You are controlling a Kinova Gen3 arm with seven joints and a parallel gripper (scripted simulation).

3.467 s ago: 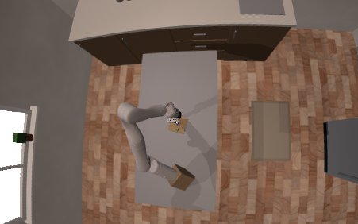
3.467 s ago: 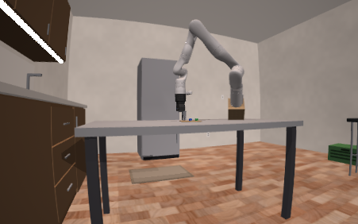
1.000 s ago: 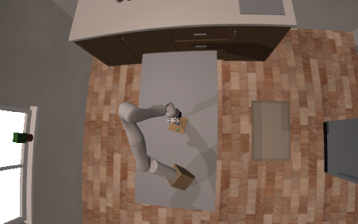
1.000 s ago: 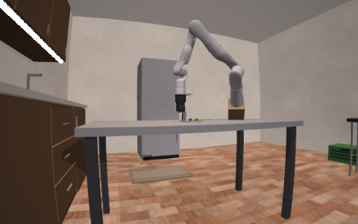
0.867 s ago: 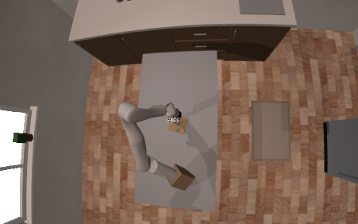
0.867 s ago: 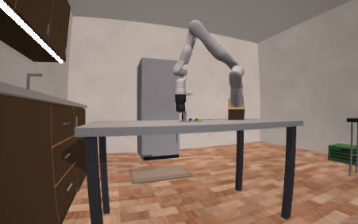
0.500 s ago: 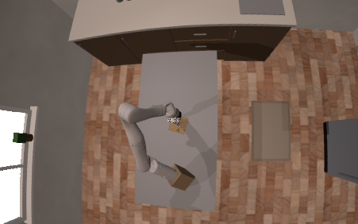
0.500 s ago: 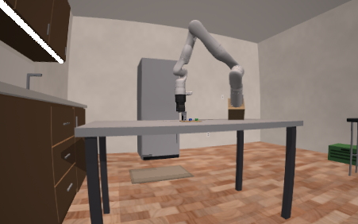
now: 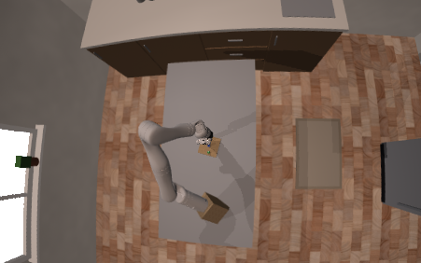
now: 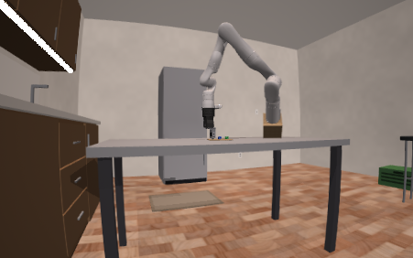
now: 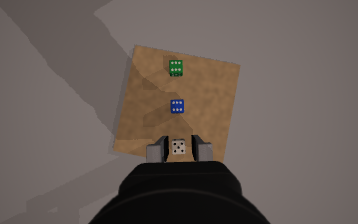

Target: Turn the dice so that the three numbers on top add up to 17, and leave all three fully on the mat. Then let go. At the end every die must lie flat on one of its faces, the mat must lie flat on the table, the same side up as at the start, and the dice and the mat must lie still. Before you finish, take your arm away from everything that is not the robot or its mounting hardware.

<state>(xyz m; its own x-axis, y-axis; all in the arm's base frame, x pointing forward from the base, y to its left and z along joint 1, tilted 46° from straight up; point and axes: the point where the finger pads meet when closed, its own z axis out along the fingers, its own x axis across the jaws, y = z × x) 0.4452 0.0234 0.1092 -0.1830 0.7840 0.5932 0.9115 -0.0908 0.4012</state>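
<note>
My hand is 20 mm above the white die. Also, from my hand: tan mat (40 mm behind, 30 mm below, 10 mm to the right); blue die (40 mm behind, 20 mm below, 10 mm to the right); green die (90 mm behind, 20 mm to the right, 20 mm below).
</note>
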